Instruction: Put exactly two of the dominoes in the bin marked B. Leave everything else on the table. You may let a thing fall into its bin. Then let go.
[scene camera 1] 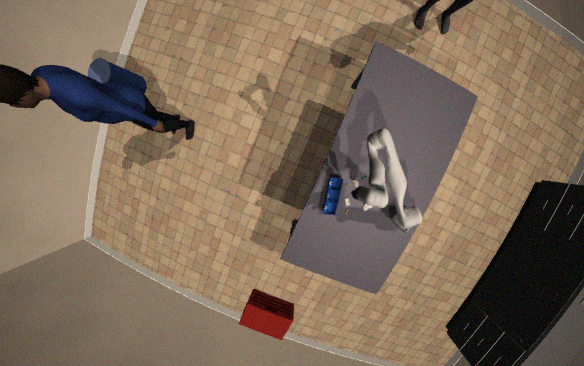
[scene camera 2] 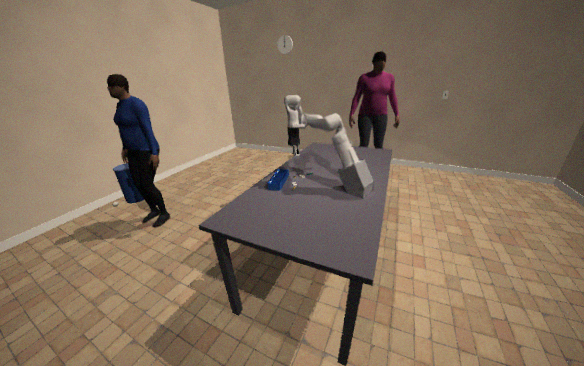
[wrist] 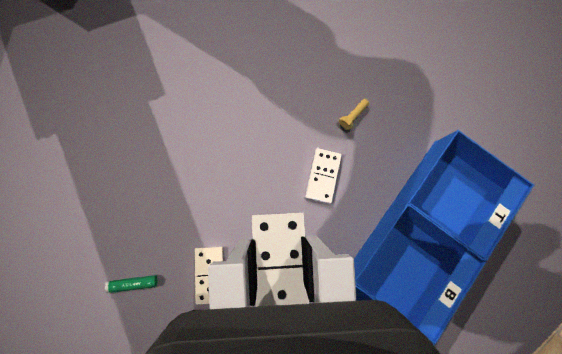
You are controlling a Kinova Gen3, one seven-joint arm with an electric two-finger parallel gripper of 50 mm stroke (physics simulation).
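Seen in the pictures: gripper, fingertip midpoint: [scene camera 2: 296, 154] [wrist: 279, 260]; arm's base, link origin: [scene camera 2: 350, 164].
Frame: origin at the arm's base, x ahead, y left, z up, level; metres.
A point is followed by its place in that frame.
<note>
My gripper [wrist: 279, 260] {z 0.023, x 0.372, y 0.045 m} [scene camera 2: 296, 151] {z 0.023, x 0.372, y 0.045 m} is shut on a white domino [wrist: 278, 240] {z 0.026, x 0.363, y 0.049 m} with four dots on one half and one on the other, held above the table. A six-two domino [wrist: 324, 176] {z -0.155, x 0.341, y 0.128 m} [scene camera 1: 347, 202] {z -0.156, x 0.336, y 0.132 m} lies flat ahead and to the right in the wrist view. Another domino [wrist: 201, 267] {z -0.156, x 0.354, y -0.016 m} [scene camera 1: 355, 183] {z -0.157, x 0.365, y -0.008 m} lies left of the gripper, partly hidden by the left finger. Bin B [wrist: 434, 316] {z -0.121, x 0.492, y 0.136 m} is the blue compartment at the lower right of the wrist view; its visible floor holds no domino, and its near-left corner is hidden by the gripper.
Bin T [wrist: 520, 189] {z -0.121, x 0.445, y 0.268 m} adjoins bin B across a low divider. A yellow bolt [wrist: 354, 115] {z -0.153, x 0.304, y 0.187 m} [scene camera 1: 346, 212] {z -0.155, x 0.300, y 0.195 m} lies beyond the six-two domino. A green battery [wrist: 132, 283] {z -0.152, x 0.334, y -0.074 m} [scene camera 1: 364, 177] {z -0.153, x 0.336, y -0.076 m} lies at the far left in the wrist view. A small brownish thing [scene camera 1: 348, 184] {z -0.155, x 0.403, y 0.024 m} lies near the blue bins.
</note>
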